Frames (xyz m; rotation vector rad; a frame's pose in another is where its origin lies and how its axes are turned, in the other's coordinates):
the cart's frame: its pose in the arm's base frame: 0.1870 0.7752 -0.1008 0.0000 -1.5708 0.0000
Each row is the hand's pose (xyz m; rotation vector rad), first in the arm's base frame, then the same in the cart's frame.
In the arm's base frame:
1: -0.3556 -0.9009 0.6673 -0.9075 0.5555 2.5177
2: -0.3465 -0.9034 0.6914 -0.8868 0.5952 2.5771
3: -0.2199 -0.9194 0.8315 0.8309 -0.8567 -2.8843
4: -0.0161 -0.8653 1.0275 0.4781 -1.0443 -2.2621
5: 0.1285 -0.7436 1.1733 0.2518 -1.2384 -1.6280
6: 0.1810 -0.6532 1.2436 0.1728 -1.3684 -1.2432
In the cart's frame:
1: 0.7681 -1.6761 0.5426 1.2794 0.8910 2.7214
2: 0.7922 -1.6786 0.5335 -1.3048 -0.8423 -2.6738
3: 0.9323 -1.6946 0.4069 -1.2994 -0.5222 -2.3510
4: 1.1283 -1.6405 0.2031 -1.1538 -0.1637 -1.7723
5: 1.2741 -1.5188 0.0585 -0.8923 -0.0014 -1.2188
6: 1.3444 -1.4284 0.0060 -0.6897 0.0135 -0.9124

